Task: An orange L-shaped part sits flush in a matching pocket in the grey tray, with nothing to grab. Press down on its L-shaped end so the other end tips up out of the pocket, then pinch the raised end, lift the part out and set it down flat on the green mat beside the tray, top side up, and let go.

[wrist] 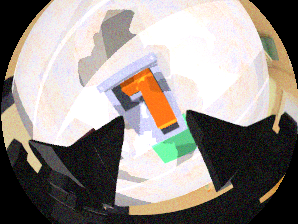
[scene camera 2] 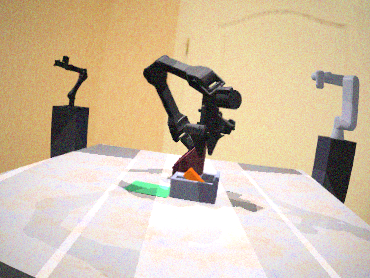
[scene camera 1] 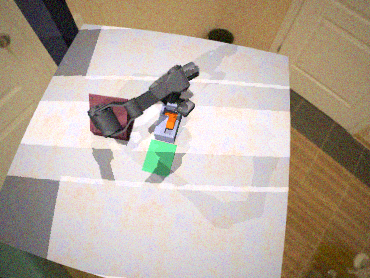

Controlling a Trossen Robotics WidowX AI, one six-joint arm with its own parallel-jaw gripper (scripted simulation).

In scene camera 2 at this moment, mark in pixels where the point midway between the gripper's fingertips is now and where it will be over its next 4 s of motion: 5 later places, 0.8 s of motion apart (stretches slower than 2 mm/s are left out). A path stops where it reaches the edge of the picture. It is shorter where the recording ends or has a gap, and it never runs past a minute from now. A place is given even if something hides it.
My gripper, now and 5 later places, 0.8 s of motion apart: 205, 156; 195, 160; 193, 172; 192, 174; 193, 164; 195, 152
